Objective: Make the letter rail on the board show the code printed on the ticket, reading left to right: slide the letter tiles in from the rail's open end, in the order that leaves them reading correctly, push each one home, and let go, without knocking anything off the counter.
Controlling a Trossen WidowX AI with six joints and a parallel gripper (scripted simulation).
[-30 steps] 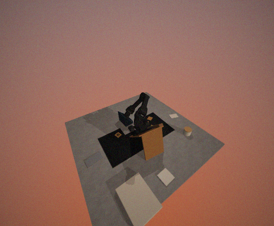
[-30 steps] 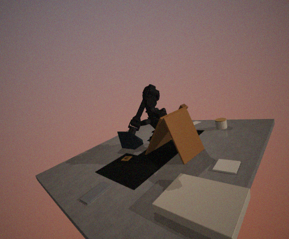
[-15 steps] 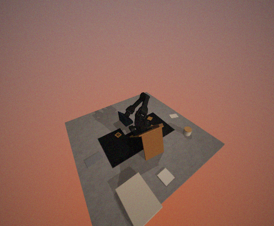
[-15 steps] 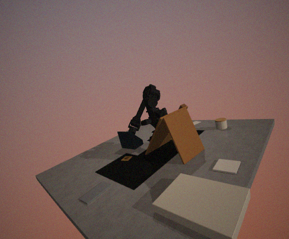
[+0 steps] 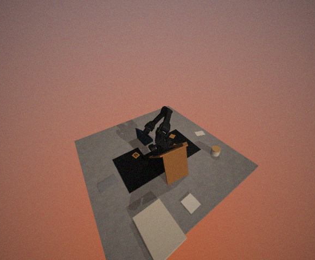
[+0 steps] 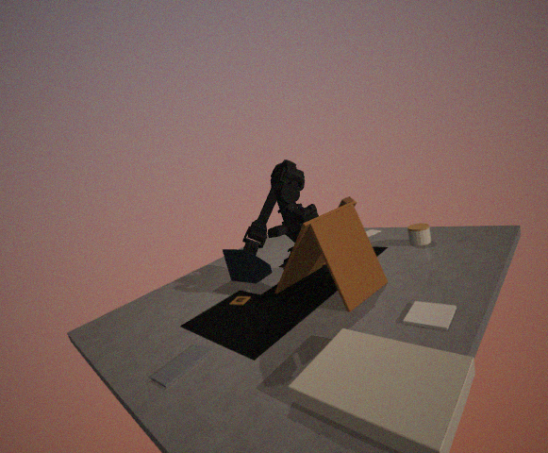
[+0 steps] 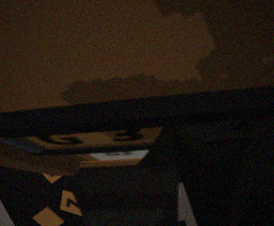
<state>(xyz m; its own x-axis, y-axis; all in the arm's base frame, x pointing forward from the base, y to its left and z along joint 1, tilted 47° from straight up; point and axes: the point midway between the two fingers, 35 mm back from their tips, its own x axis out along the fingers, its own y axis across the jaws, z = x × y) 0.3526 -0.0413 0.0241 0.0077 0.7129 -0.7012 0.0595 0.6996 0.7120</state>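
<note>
The white ticket lies 7 cm below my gripper tip, 6 cm to the left of it and 5 cm behind it. Also, from my gripper tip: white pad 39 cm ahead, 15 cm below; black mat 16 cm below, 14 cm behind, 2 cm to the left; flat grey plate 47 cm to the right, 15 cm below, 6 cm behind.
</note>
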